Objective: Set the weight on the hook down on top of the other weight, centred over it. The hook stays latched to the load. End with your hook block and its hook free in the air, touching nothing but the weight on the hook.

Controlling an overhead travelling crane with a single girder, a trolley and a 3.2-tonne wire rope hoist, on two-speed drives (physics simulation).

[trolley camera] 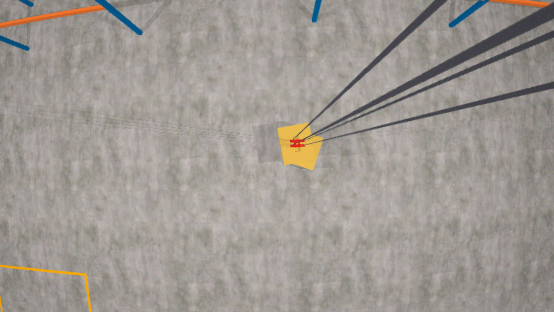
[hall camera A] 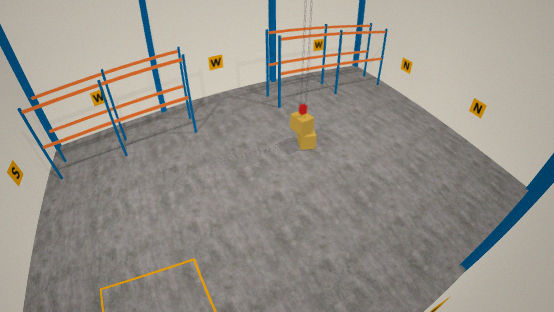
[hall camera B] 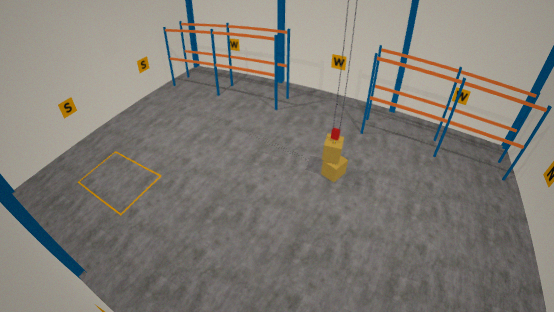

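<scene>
My hook block (hall camera A: 303, 109) (hall camera B: 335, 134) (trolley camera: 297, 143) is red and hangs on its ropes right above the upper yellow weight (hall camera A: 302, 123) (hall camera B: 332, 151) (trolley camera: 291, 155), which is on the hook. The hook itself is too small to make out. The lower yellow weight (hall camera A: 307, 141) (hall camera B: 334, 170) (trolley camera: 315, 153) stands on the floor, turned relative to the upper one. The upper weight overlaps it from above but is off centre: in the trolley camera view the lower weight sticks out to the right and lower right. Whether the two weights touch cannot be told.
A blue and orange rack (hall camera A: 279, 70) (hall camera B: 363, 115) and another such rack (hall camera A: 122, 140) (hall camera B: 217, 75) stand along the W wall, behind the weights. A yellow outlined square (hall camera A: 147, 274) (hall camera B: 141, 195) (trolley camera: 45, 270) is marked on the floor, well away from the weights.
</scene>
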